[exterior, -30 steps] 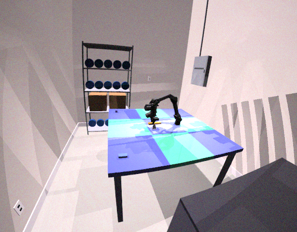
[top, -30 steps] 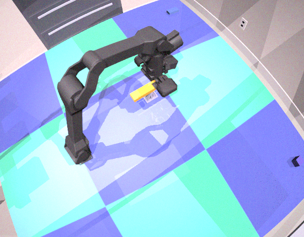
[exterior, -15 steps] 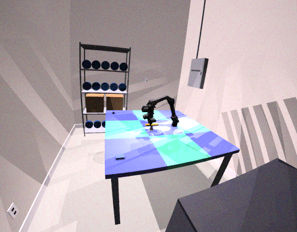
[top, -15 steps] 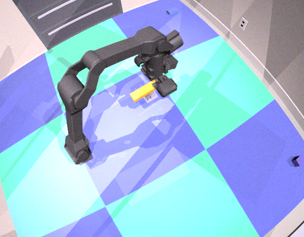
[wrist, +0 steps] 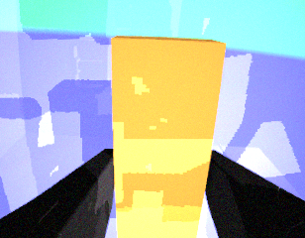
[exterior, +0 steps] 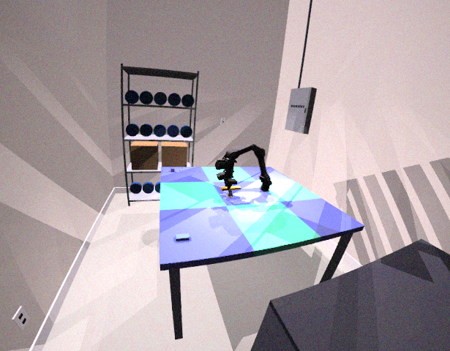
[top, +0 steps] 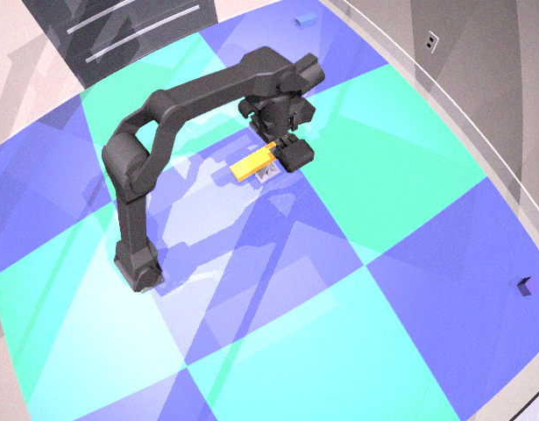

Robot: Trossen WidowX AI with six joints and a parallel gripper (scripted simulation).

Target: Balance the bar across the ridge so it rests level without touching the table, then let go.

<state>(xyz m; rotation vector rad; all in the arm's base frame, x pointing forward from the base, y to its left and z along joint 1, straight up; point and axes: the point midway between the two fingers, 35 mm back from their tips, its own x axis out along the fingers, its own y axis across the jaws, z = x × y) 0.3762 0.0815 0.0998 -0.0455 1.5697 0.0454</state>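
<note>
Right now my gripper tip is 3 cm past the orange bar. Also, from my gripper tip: small purple cube: 36 cm ahead, 58 cm to the right, 5 cm below; then small blue block: 36 cm ahead, 42 cm to the left, 6 cm below.
</note>
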